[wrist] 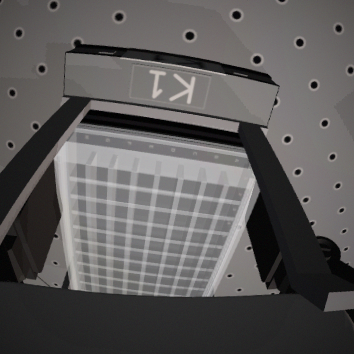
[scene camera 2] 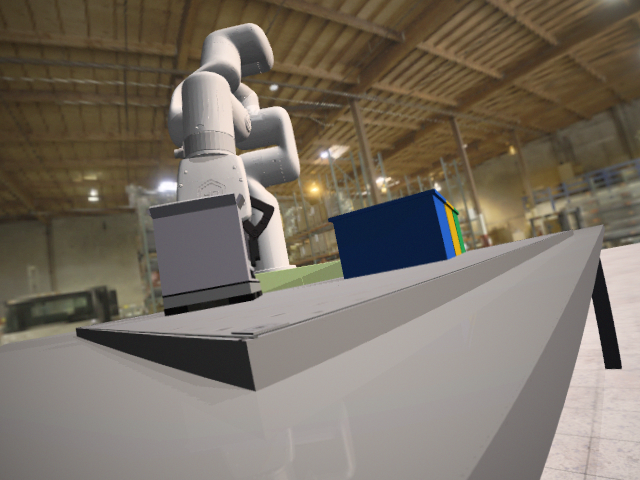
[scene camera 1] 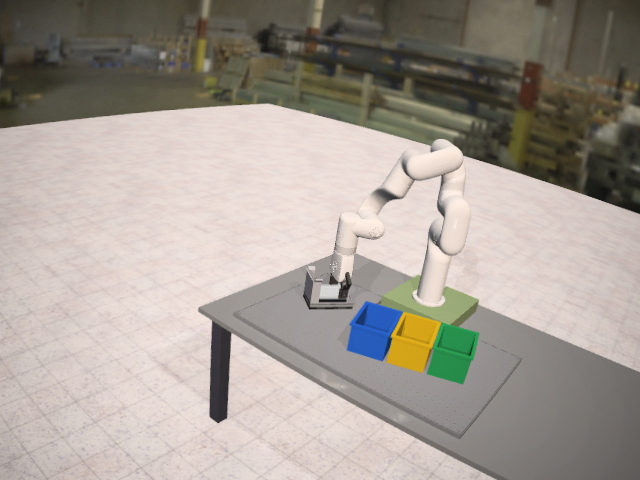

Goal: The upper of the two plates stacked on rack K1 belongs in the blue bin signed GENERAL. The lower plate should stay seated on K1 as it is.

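Places are measured from the arm's base along level axes (x ahead, y left, z up), in metres.
Pixels of known places: gripper, fingertip midpoint: [wrist: 154, 187] [scene camera 1: 337, 291]; arm's base, origin of the base link: [scene camera 2: 271, 273] [scene camera 1: 428, 298].
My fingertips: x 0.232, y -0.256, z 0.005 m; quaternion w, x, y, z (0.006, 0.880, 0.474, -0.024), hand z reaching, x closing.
For each thing: its middle in the pictures, then the offset to it from my fingertips. "spot": a spot on its surface instead. Level surfaces: height alone.
- Rack K1, body centre: [wrist: 142, 266] [scene camera 2: 214, 258] [scene camera 1: 328, 287] dx +0.027, dy -0.022, dz +0.014 m
- blue bin, body centre: [scene camera 2: 413, 238] [scene camera 1: 413, 342] dx +0.102, dy +0.369, dz +0.005 m
- green bin, surface spot: [scene camera 1: 448, 364] spot: dx +0.143, dy +0.513, dz +0.010 m
- table, its level: dz -0.058 m
Rack K1 [scene camera 1: 313, 293] [scene camera 2: 199, 248] [wrist: 105, 77] stands on the perforated board; its label is readable in the wrist view. In the wrist view the clear, gridded upper plate [wrist: 155, 200] lies level over the rack's base. The lower plate cannot be told apart beneath it. My gripper [wrist: 154, 187] points down over the rack, with one finger along each long side of the upper plate, shut on it. In scene view 2 the rack's tall wall hides the plates and most of the fingers. The blue bin [scene camera 1: 366, 338] [scene camera 2: 390, 237] stands apart from the rack; its GENERAL sign does not show.
A yellow bin [scene camera 1: 409, 352] and a green bin [scene camera 1: 448, 364] stand in a row beside the blue one. The arm's green base block [scene camera 1: 400, 302] is behind the bins. The rack's tall wall rises close beside the gripper. The table [scene camera 1: 568, 413] carries the board.
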